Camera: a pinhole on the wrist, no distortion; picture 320 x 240 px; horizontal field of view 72.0 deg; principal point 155.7 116.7 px. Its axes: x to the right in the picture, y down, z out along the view. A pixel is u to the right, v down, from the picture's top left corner.
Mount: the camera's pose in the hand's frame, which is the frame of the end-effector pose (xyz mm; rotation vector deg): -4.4 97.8 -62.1 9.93 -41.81 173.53
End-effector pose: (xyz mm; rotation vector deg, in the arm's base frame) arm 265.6 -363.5 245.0 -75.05 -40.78 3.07
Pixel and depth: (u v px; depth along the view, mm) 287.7 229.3 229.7
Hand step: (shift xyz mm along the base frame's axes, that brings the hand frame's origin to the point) -188.5 4.6 53.2
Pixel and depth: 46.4 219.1 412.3
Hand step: -4.7 188.7 350.5
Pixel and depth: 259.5 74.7 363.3
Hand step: -264.5 208.0 -28.9
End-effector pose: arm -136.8 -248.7 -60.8 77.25 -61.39 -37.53
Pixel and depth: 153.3 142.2 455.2
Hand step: -232.1 -204.6 -175.0
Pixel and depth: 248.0 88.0 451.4
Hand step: -390.5 -53.2 -129.0
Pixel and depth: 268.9 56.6 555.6
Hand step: -559.7 -40.6 -129.7
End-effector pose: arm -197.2 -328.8 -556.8 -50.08 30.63 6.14
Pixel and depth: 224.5 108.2 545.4
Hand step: 119.9 267.4 383.3
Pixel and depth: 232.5 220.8 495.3
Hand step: 100.9 17.6 453.2
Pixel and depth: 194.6 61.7 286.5
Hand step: 64.0 195.5 108.3
